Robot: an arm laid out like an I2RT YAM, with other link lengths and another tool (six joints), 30 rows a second.
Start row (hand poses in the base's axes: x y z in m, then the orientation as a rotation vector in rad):
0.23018 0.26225 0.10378 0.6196 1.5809 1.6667
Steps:
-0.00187 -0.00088 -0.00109 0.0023 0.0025 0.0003
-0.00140 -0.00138 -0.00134 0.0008 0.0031 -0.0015
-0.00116 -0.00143 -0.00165 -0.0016 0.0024 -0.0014
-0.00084 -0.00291 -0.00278 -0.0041 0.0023 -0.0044
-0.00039 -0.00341 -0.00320 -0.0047 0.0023 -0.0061
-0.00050 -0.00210 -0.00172 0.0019 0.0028 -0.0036
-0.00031 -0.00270 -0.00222 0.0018 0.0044 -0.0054
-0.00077 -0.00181 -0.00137 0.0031 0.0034 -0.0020
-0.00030 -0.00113 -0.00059 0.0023 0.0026 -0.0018
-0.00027 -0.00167 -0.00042 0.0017 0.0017 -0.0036
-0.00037 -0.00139 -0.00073 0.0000 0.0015 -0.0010
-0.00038 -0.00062 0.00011 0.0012 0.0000 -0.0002
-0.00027 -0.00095 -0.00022 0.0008 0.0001 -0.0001
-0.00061 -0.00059 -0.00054 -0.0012 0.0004 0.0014
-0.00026 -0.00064 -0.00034 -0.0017 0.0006 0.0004
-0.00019 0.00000 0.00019 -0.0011 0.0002 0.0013
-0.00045 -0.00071 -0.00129 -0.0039 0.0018 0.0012
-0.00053 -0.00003 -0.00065 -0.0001 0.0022 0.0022
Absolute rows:
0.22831 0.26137 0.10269 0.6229 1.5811 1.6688
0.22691 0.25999 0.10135 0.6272 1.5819 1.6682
0.22575 0.25856 0.09970 0.6296 1.5840 1.6656
0.22491 0.25565 0.09692 0.6327 1.5862 1.6586
0.22452 0.25224 0.09372 0.6366 1.5879 1.6498
0.22402 0.25014 0.09200 0.6427 1.5865 1.6486
0.22371 0.24744 0.08978 0.6514 1.5853 1.6459
0.22294 0.24563 0.08841 0.6575 1.5843 1.6469
0.22264 0.24450 0.08782 0.6623 1.5834 1.6474
0.22237 0.24283 0.08740 0.6672 1.5813 1.6461
0.22200 0.24144 0.08667 0.6693 1.5818 1.6452
0.22162 0.24082 0.08678 0.6701 1.5808 1.6461
0.22135 0.23987 0.08656 0.6707 1.5802 1.6467
0.22074 0.23928 0.08602 0.6695 1.5822 1.6466
0.22048 0.23864 0.08568 0.6689 1.5841 1.6453
0.22029 0.23864 0.08587 0.6676 1.5858 1.6452
0.21984 0.23793 0.08458 0.6664 1.5906 1.6424
0.21931 0.23790 0.08393 0.6668 1.5935 1.6437

